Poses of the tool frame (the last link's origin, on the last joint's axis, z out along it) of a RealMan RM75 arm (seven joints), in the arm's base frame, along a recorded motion.
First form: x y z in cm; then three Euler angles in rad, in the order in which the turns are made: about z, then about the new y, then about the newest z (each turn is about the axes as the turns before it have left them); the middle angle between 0 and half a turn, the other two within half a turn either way.
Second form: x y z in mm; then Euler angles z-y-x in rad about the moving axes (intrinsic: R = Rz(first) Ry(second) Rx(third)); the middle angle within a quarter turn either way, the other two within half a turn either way. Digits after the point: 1 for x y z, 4 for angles.
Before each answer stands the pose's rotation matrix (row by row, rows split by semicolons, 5 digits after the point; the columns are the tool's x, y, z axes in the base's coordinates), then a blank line. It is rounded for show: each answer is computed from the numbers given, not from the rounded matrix.
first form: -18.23 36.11 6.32 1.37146 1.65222 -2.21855
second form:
0.79137 0.57861 0.19736; -0.10980 -0.18306 0.97695; 0.60140 -0.79480 -0.08133

-182.3 361.1 63.2 -0.1379 -0.6452 -1.6728
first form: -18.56 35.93 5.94 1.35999 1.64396 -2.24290
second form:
0.77471 0.59688 0.20869; -0.11923 -0.18622 0.97525; 0.62097 -0.78042 -0.07310

-185.6 359.3 59.4 -0.1527 -0.6700 -1.6642
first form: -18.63 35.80 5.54 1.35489 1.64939 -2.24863
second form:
0.77140 0.59945 0.21357; -0.11878 -0.19408 0.97377; 0.62517 -0.77653 -0.07851

-186.3 358.0 55.4 -0.1528 -0.6754 -1.6716
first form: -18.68 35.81 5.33 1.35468 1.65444 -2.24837
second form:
0.77220 0.59836 0.21369; -0.11591 -0.19801 0.97332; 0.62471 -0.77637 -0.08355

-186.8 358.1 53.3 -0.1490 -0.6748 -1.6780
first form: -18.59 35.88 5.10 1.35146 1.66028 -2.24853
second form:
0.77252 0.59686 0.21671; -0.11480 -0.20438 0.97214; 0.62452 -0.77588 -0.08936

-185.9 358.8 51.0 -0.1475 -0.6745 -1.6855
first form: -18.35 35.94 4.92 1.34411 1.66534 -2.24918
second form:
0.77198 0.59496 0.22375; -0.11726 -0.21266 0.97006; 0.62473 -0.77511 -0.09440

-183.5 359.4 49.2 -0.1507 -0.6748 -1.6920
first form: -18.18 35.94 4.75 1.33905 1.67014 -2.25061
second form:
0.77122 0.59413 0.22855; -0.11794 -0.21946 0.96847; 0.62555 -0.77386 -0.09918

-181.8 359.4 47.5 -0.1517 -0.6758 -1.6983
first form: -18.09 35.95 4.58 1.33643 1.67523 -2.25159
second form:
0.77107 0.59339 0.23096; -0.11664 -0.22496 0.96736; 0.62598 -0.77284 -0.10424

-180.9 359.5 45.8 -0.1501 -0.6764 -1.7049
